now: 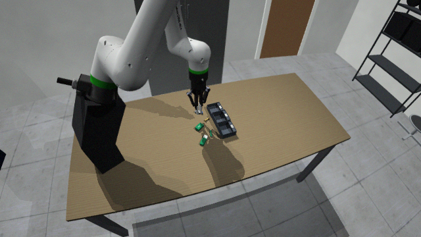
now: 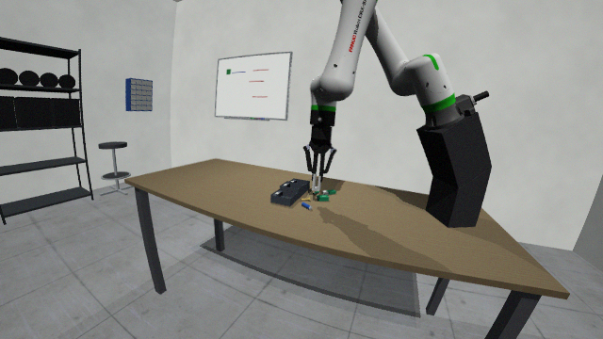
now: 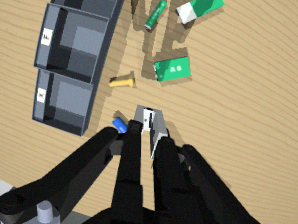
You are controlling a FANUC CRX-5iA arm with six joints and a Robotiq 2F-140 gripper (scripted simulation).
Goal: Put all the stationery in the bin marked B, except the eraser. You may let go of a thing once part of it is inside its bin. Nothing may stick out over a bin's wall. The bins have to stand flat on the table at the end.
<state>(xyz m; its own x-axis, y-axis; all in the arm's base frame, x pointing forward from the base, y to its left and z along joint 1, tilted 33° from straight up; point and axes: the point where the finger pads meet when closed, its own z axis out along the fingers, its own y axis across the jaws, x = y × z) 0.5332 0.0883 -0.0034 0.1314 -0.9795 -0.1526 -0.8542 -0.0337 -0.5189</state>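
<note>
My hand is 12 cm short of the bin row, 4 cm to the left of it and 7 cm above it. The rest, counted from my hand: yellow piece (4 cm ahead, 2 cm to the right, 9 cm below); then blue piece (1 cm ahead, 5 cm to the left, 9 cm below); then white piece (3 cm below).
</note>
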